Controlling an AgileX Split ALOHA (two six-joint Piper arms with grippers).
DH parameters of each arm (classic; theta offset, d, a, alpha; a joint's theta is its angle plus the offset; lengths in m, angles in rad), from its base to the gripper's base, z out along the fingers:
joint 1: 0 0.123 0 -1.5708
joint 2: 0.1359 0 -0.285 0
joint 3: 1.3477 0 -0.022 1.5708
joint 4: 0 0.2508 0 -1.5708
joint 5: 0 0 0.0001 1.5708
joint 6: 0 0.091 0 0
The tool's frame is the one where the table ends.
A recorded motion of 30 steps. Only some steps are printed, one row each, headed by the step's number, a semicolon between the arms.
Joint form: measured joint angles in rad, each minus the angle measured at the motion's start. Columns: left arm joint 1, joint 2, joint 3, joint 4, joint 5, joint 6; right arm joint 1, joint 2, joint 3, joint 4, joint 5, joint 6.
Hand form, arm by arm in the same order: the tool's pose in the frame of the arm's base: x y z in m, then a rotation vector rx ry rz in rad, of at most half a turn. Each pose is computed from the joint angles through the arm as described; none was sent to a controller.
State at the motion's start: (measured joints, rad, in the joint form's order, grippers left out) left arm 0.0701 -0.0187 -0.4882 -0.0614 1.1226 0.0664; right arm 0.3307 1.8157 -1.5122 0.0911 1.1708 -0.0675
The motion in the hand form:
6: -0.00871 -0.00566 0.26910 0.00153 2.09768 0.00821; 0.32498 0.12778 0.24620 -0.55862 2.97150 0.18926
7: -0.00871 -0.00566 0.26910 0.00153 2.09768 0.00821; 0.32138 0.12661 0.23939 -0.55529 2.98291 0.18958
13: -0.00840 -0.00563 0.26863 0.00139 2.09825 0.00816; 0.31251 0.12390 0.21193 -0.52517 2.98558 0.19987
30: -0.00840 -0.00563 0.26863 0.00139 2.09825 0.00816; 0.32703 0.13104 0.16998 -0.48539 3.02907 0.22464
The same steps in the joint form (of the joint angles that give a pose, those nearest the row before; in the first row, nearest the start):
6: 0.0000 0.0000 0.0000 0.0000 0.0000 0.0000; 0.0166 -0.0519 0.1507 0.0251 -0.0437 0.0000
7: 0.0000 0.0000 0.0000 0.0000 0.0000 0.0000; 0.0166 -0.0560 0.1837 0.0277 -0.0621 0.0000
13: 0.0000 0.0000 0.0022 0.0000 -0.0016 0.0000; 0.0166 -0.0583 0.3021 0.0424 -0.1813 0.0000
30: 0.0000 0.0000 0.0022 0.0000 -0.0016 0.0000; 0.0166 0.0645 0.3053 0.0766 -0.2716 -0.0019

